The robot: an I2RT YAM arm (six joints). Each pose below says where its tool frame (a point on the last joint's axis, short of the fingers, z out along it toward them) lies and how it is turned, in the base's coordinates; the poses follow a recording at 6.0 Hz.
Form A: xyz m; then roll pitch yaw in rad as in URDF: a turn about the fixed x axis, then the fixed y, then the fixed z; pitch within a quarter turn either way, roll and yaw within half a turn.
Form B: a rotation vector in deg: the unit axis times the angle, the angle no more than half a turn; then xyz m. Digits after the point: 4 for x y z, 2 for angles.
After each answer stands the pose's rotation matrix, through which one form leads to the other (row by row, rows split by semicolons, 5 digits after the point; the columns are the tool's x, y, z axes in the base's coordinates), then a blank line. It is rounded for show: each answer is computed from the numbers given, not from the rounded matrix.
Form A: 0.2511 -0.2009 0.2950 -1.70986 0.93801 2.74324
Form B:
67.23 95.32 -101.71 0.2511 -0.2009 0.2950
-0.54509 0.78984 -0.28113; 0.22940 -0.18201 -0.95616; -0.80638 -0.58568 -0.08198

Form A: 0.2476 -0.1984 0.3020 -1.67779 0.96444 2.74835
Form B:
68.47 92.70 -102.55 0.2476 -0.1984 0.3020
-0.52638 0.79559 -0.29994; 0.21837 -0.21444 -0.95201; -0.82173 -0.56662 -0.06086

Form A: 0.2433 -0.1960 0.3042 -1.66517 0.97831 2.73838
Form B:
69.75 91.26 -103.17 0.2433 -0.1960 0.3042
-0.51364 0.79661 -0.31873; 0.21911 -0.23737 -0.94638; -0.82955 -0.55594 -0.05262

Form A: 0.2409 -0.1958 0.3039 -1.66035 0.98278 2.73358
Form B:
70.28 90.73 -103.47 0.2409 -0.1958 0.3039
-0.50918 0.79617 -0.32689; 0.22010 -0.24673 -0.94376; -0.83204 -0.55249 -0.04961

